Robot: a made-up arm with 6 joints.
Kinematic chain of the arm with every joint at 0, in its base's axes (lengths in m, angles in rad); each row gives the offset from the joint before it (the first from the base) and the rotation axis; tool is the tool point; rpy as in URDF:
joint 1: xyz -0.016 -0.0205 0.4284 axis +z
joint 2: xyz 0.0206 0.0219 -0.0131 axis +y
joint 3: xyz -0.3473 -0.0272 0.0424 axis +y
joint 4: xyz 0.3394 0.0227 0.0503 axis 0.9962 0 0.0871
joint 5: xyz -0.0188 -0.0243 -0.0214 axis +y
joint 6: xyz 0.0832 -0.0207 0.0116 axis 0.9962 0 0.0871
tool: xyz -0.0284 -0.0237 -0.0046 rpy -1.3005 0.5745 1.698
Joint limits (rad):
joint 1: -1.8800..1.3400
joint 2: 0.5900..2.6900
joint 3: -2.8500..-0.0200
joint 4: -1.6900..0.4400
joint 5: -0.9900..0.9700
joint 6: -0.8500..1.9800
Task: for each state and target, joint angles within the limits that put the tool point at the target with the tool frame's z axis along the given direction. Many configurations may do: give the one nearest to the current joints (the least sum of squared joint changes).
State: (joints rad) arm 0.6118 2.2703 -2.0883 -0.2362 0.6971 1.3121
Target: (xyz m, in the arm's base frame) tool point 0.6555 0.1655 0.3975 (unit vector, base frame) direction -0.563 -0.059 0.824
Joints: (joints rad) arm 0.3564 2.6900 -2.1922 -0.7733 0.3768 1.1603
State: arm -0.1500 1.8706 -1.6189 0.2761 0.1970 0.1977
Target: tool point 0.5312 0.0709 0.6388 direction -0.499 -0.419 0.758
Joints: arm 0.2171 1.9624 -1.7921 0.3515 0.5656 0.1991
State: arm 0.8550 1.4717 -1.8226 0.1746 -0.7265 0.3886
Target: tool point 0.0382 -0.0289 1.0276 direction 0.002 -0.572 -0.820
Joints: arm 0.2700 0.9242 -1.6435 -0.5544 -0.9900 0.8991
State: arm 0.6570 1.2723 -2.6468 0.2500 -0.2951 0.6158
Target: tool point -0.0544 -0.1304 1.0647 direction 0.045 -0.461 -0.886
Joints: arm 0.9946 0.8059 -2.1823 0.3524 0.1040 0.6910
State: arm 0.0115 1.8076 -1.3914 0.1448 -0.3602 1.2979
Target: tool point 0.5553 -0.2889 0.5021 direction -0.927 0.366 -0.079
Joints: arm -0.3761 2.3059 -1.8307 0.4400 -0.6773 0.7401
